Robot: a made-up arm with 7 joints. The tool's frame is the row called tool.
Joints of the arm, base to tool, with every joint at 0 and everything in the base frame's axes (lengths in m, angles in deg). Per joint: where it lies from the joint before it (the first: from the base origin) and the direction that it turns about. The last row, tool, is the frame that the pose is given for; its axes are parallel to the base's.
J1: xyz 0.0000 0.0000 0.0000 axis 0 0.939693 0.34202
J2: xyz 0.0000 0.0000 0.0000 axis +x
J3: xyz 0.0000 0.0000 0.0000 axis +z
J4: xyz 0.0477 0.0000 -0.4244 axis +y
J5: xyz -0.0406 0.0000 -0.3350 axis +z
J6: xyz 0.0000 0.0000 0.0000 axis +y
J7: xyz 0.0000 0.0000 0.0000 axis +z
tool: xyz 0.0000 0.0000 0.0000
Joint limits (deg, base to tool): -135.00..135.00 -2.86..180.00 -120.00..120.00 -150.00..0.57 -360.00..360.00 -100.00..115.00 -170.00..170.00
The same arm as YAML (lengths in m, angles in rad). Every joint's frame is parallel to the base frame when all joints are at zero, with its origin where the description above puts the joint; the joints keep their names.
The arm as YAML. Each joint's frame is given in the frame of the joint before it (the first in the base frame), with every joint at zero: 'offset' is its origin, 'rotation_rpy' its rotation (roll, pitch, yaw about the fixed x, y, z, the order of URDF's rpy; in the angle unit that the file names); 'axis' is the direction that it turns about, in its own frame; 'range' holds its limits. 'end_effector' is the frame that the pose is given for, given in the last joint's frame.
length_unit: m
angle_unit: rad
chain:
  - id: J1
    offset: [0.0, 0.0, 0.0]
    rotation_rpy: [0.0, 0.0, 0.0]
    axis: [0.0, 0.9397, 0.342]
    range: [-2.3562, 2.3562]
  - id: J2
    offset: [0.0, 0.0, 0.0]
    rotation_rpy: [0.0, 0.0, 0.0]
    axis: [1.0, 0.0, 0.0]
    range: [-0.0499, 3.1416]
  - id: J3
    offset: [0.0, 0.0, 0.0]
    rotation_rpy: [0.0, 0.0, 0.0]
    axis: [0.0, 0.0, 1.0]
    range: [-2.0944, 2.0944]
  - id: J4
    offset: [0.0477, 0.0, -0.4244]
    rotation_rpy: [0.0, 0.0, 0.0]
    axis: [0.0, 1.0, 0.0]
    range: [-2.618, 0.0099]
  - id: J5
    offset: [-0.0406, 0.0, -0.335]
    rotation_rpy: [0.0, 0.0, 0.0]
    axis: [0.0, 0.0, 1.0]
    range: [-6.2832, 6.2832]
  - id: J6
    offset: [0.0, 0.0, 0.0]
    rotation_rpy: [0.0, 0.0, 0.0]
    axis: [0.0, 1.0, 0.0]
    range: [-1.7453, 2.0071]
  - id: J7
    offset: [0.0, 0.0, 0.0]
    rotation_rpy: [0.0, 0.0, 0.0]
    axis: [0.0, 0.0, 1.0]
    range: [-2.9671, 2.9671]
end_effector:
  offset: [0.0, 0.0, 0.0]
  rotation_rpy: [0.0, 0.0, 0.0]

